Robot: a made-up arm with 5 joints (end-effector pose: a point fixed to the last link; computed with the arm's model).
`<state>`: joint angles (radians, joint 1 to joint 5).
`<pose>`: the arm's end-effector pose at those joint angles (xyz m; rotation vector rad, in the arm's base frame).
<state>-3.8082 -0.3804 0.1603 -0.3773 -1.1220</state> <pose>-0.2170 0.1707 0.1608 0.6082 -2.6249 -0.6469</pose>
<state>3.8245 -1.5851 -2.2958 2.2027 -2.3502</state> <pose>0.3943 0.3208 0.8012 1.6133 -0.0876 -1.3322</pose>
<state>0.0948 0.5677 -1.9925 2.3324 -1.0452</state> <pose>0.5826 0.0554 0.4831 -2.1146 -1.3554 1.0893</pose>
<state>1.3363 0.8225 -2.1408 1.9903 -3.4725</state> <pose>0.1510 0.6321 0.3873 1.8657 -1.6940 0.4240</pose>
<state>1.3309 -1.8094 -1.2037 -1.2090 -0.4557</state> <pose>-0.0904 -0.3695 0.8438 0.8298 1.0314 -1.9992</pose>
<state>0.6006 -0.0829 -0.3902 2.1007 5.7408</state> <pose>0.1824 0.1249 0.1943 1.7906 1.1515 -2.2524</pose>
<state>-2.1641 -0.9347 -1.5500 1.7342 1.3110</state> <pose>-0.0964 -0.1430 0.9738 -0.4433 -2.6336 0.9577</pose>
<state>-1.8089 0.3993 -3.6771 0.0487 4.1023</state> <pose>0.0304 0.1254 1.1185 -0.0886 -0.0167 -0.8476</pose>
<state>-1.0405 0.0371 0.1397 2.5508 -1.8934</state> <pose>-0.0201 0.0343 0.2106 -0.3776 -0.1715 0.2047</pose>
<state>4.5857 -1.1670 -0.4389 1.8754 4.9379</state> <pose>-0.0406 -0.3187 0.5353 -2.8279 0.5032 0.0192</pose>
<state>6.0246 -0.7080 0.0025 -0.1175 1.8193</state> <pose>0.3771 -0.0997 0.3057 -1.2454 2.1165 -0.7616</pose>
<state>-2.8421 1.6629 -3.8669 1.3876 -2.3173</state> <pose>-0.6092 -0.1881 0.6931 2.4627 -0.6615 -0.9333</pose>
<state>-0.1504 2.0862 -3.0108 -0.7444 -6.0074</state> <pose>0.6730 -0.1020 0.1629 -2.0032 0.4335 -2.2570</pose>
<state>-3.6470 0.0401 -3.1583 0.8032 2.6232</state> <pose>0.0209 -0.0116 1.2011 -0.9937 -0.0065 1.9754</pose>
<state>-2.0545 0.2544 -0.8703 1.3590 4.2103</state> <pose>-0.2002 -0.3811 0.1687 -2.4491 -0.0225 -0.4516</pose>
